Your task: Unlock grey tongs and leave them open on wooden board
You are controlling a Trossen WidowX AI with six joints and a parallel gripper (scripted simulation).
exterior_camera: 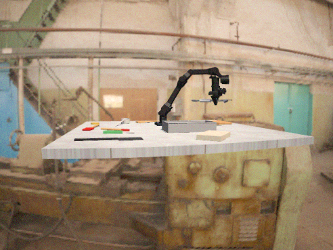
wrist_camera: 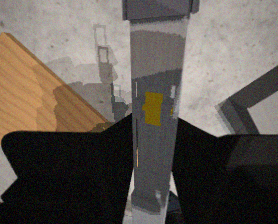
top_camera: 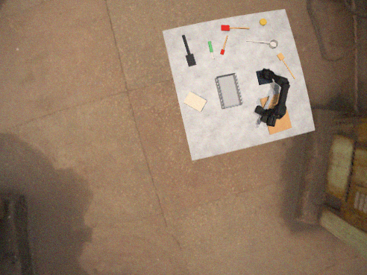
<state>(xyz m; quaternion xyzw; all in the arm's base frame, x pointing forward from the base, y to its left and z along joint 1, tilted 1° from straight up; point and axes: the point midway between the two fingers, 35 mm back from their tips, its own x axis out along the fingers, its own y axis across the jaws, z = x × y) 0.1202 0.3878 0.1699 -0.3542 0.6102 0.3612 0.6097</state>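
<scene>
My gripper tip is now 40 mm below the yellow mark, 20 mm to the right of it and 10 mm short of it. Also, from my gripper tip: wooden board 240 mm behind, 150 mm below, 10 mm to the right; grey roasting tin 240 mm to the right, 230 mm ahead, 130 mm below; cream block 550 mm ahead, 150 mm to the right, 140 mm below.
</scene>
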